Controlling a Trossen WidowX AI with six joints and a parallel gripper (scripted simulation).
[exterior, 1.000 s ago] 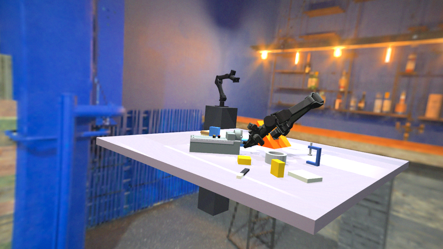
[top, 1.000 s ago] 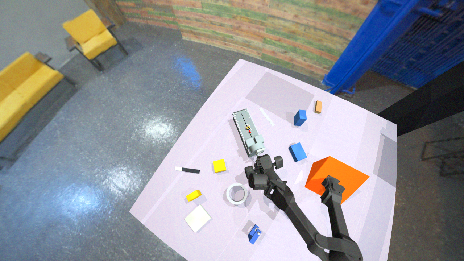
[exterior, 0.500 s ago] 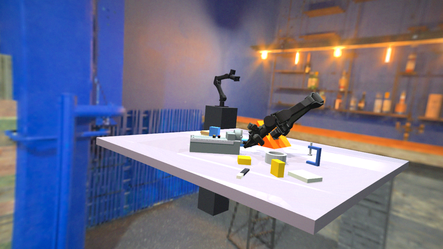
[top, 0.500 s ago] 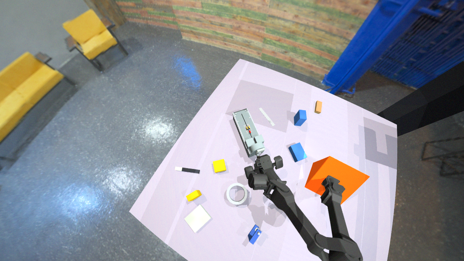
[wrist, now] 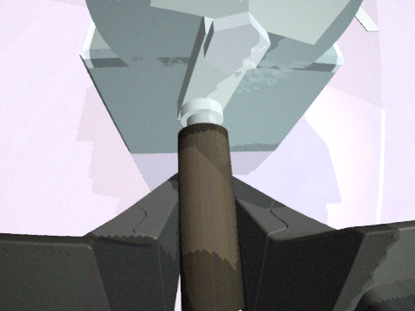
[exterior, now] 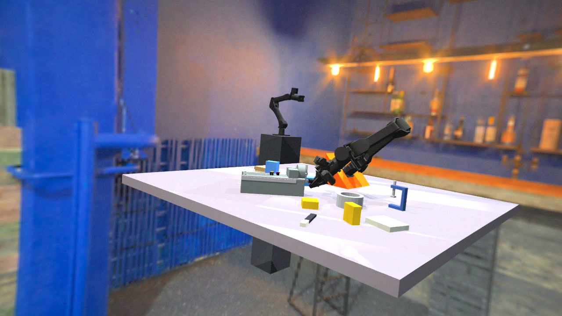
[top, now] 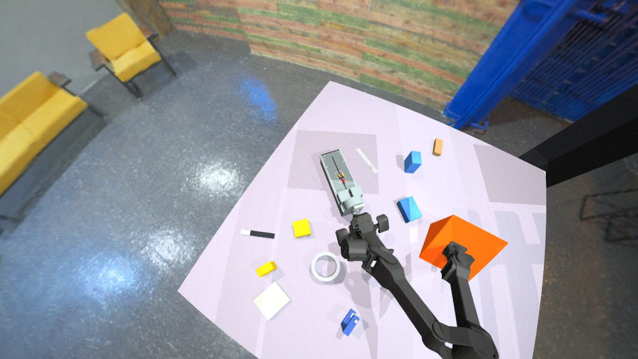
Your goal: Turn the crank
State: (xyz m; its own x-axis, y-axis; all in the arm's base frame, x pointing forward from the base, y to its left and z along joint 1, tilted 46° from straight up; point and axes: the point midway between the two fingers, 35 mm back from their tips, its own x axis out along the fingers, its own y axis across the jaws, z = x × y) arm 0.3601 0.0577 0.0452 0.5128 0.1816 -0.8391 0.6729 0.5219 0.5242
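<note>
Right now my gripper tip is 30 mm below the brown crank handle, 10 mm to the right of it and 10 mm past it. Round my gripper tip: metal strip 280 mm to the right, 70 mm ahead, 30 mm below; blue clamp 320 mm to the left, 140 mm behind, 20 mm above; red pointer 100 mm to the right, 100 mm ahead, 50 mm above.
</note>
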